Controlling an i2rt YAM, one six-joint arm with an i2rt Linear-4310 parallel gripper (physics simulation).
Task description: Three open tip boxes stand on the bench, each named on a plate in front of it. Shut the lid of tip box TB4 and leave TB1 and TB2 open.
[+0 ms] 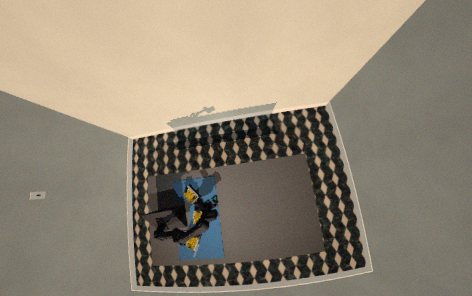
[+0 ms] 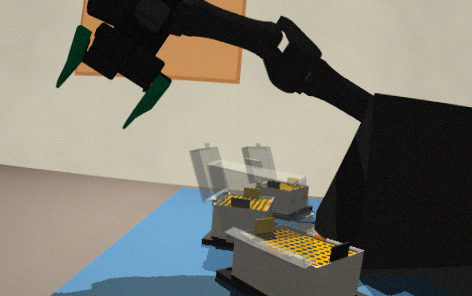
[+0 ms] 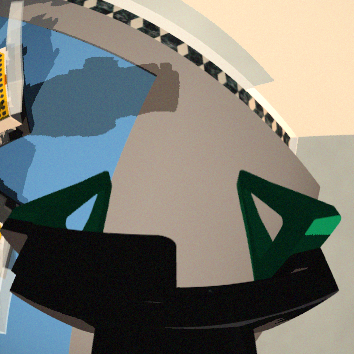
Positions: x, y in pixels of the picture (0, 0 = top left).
Labels:
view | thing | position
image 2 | gripper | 90, 106
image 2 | tip box TB4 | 248, 264
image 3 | gripper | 173, 177

